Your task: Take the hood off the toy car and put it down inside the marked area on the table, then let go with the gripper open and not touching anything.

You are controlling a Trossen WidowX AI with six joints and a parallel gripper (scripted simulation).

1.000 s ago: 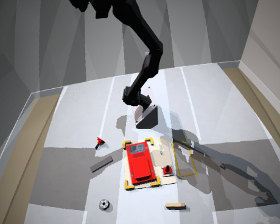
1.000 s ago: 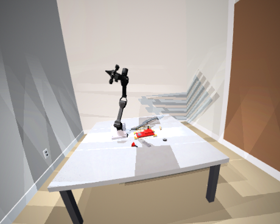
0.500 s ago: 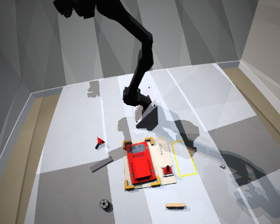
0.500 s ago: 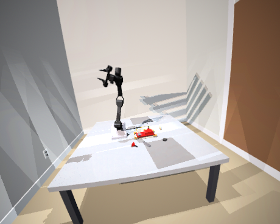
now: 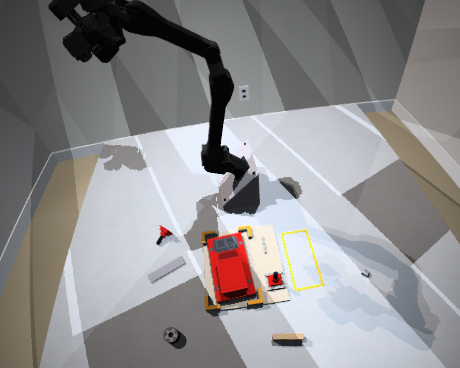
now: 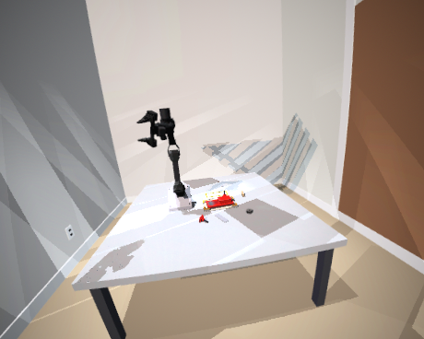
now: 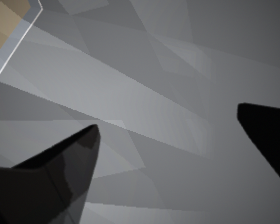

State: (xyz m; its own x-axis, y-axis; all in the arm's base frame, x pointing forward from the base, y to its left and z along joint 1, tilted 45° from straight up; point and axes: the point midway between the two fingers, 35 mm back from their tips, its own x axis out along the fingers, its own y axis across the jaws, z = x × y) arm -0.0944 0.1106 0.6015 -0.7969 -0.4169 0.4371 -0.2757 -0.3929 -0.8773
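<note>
My gripper tip is now 49 cm short of the red hood, 24 cm to the right of it and 56 cm above it. Round my gripper tip: wooden block (69 cm ahead, 33 cm to the left, 59 cm below); grey strip (40 cm ahead, 5 cm to the left, 60 cm below).
</note>
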